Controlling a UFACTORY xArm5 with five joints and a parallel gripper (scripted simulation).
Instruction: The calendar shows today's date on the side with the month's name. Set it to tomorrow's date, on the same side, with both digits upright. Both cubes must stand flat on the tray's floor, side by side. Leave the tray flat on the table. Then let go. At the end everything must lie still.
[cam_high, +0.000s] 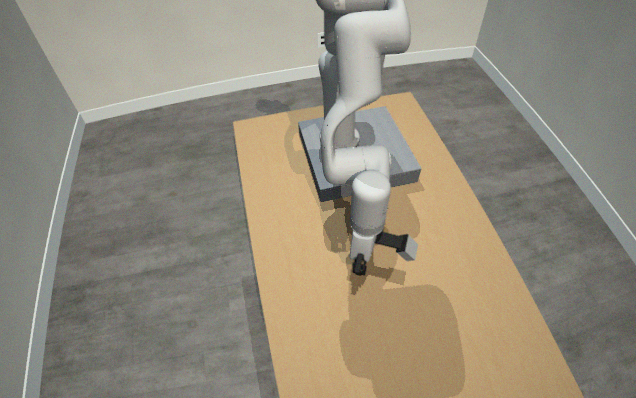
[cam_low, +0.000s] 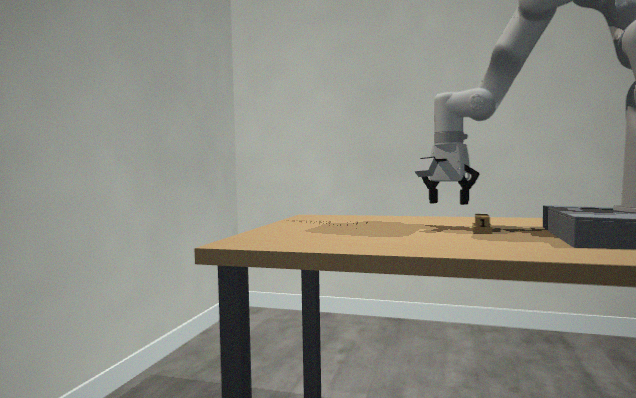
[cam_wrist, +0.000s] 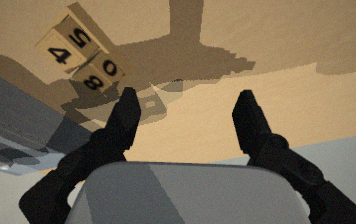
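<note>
Now: hand 8 cm past the wooden cube, 5 cm to the right of it and 5 cm above it. Also, from my hand: wooden tray (8 cm behind, 7 cm to the left, 7 cm below).
</note>
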